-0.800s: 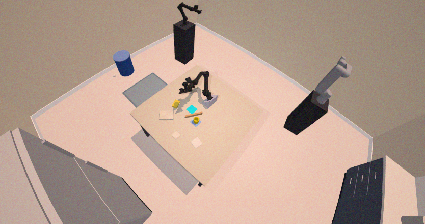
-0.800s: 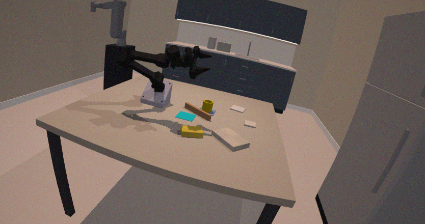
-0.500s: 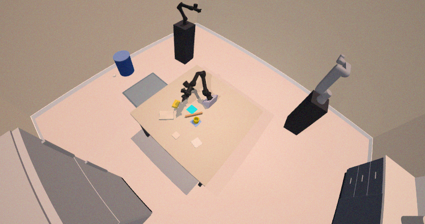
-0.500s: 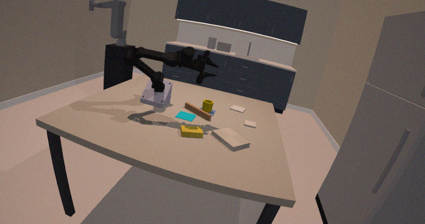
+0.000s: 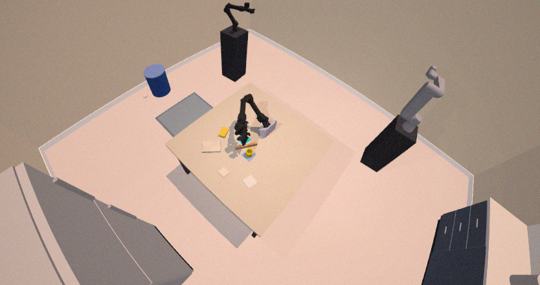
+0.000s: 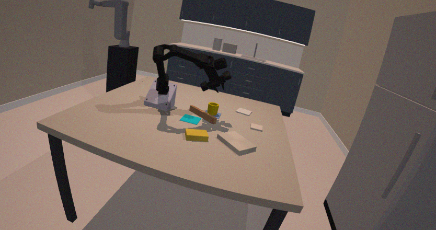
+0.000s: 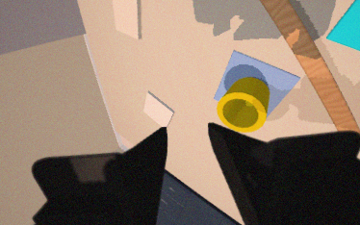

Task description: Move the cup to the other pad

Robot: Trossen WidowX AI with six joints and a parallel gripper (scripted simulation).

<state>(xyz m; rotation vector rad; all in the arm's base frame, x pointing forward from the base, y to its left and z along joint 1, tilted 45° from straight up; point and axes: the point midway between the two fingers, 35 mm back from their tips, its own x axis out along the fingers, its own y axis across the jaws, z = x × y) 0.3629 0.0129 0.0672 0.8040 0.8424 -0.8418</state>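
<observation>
Right now the yellow cup is 15 cm below my gripper tip, 5 cm to the left of it and 3 cm behind it. Also, from my gripper tip: pale blue pad (19 cm below, 5 cm to the left, 3 cm behind); wooden bar (17 cm below, 9 cm behind, 3 cm to the right); cyan pad (19 cm below, 14 cm behind, 10 cm to the right).
</observation>
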